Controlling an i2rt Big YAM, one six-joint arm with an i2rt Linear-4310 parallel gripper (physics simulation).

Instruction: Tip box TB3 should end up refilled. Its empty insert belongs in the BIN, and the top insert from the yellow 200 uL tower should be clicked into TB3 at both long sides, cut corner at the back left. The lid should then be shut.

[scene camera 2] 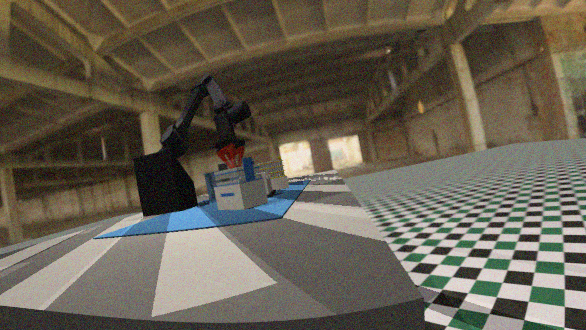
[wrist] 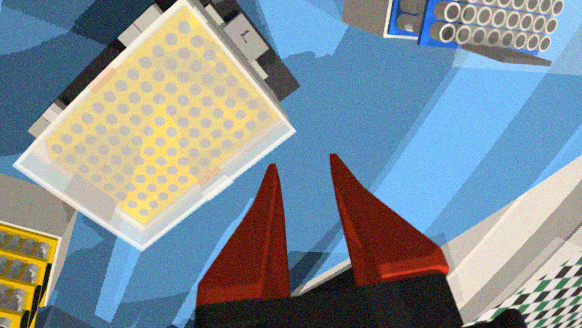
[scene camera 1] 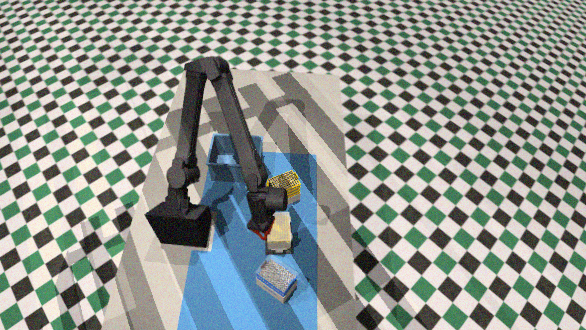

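Tip box TB3 [scene camera 1: 279, 232] [wrist: 154, 118] stands on the blue mat [scene camera 1: 212, 279] with a yellow insert inside. A clear lid lies flat over the insert. My gripper [scene camera 1: 260, 234] [scene camera 2: 231, 163] [wrist: 303, 166] hovers just left of the box's long side, above bare mat. Its red fingers stand close together with a narrow gap and nothing between them. The yellow 200 uL tower [scene camera 1: 284, 184] [wrist: 19, 261] stands behind TB3. The blue BIN [scene camera 1: 223, 167] sits at the back of the mat, partly hidden by my arm.
A tip box with a blue insert and grey tips [scene camera 1: 276, 281] [scene camera 2: 239, 192] [wrist: 488, 24] stands in front of TB3, near the camera in the low scene view. The arm's black base [scene camera 1: 180, 223] is at the mat's left edge. The table's right edge [scene camera 1: 346, 205] is near.
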